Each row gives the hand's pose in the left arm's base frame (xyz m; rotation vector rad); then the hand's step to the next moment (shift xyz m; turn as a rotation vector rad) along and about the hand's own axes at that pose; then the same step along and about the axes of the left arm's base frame.
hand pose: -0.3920 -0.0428 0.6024 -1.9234 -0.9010 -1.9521
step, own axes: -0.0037 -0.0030 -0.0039 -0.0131 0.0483 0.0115
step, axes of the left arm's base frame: -0.0046 -0.0008 -0.0041 0.0386 -0.0338 -0.0015
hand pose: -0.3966 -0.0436 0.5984 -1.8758 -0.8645 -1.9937
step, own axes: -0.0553 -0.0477 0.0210 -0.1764 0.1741 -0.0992
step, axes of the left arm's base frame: -0.0034 0.0387 -0.0653 0.0413 -0.2302 -0.1287
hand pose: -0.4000 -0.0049 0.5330 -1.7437 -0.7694 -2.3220
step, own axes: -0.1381 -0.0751 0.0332 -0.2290 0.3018 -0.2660
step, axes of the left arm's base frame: 0.0425 0.0541 -0.1452 -0.0337 -0.4290 -0.1705
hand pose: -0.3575 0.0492 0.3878 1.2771 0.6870 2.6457
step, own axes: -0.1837 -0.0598 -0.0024 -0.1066 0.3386 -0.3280
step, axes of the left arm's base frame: 0.1099 -0.0030 -0.1589 -0.1560 -0.4463 -0.1004
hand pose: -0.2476 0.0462 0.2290 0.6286 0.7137 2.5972
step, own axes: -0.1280 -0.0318 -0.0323 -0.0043 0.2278 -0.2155
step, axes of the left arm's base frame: 0.0973 -0.0455 -0.0831 -0.1583 -0.2674 -0.0421
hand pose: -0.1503 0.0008 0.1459 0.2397 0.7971 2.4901
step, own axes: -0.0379 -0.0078 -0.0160 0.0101 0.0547 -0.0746
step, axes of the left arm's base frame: 0.0306 -0.0222 -0.0180 -0.0546 -0.0697 -0.0285
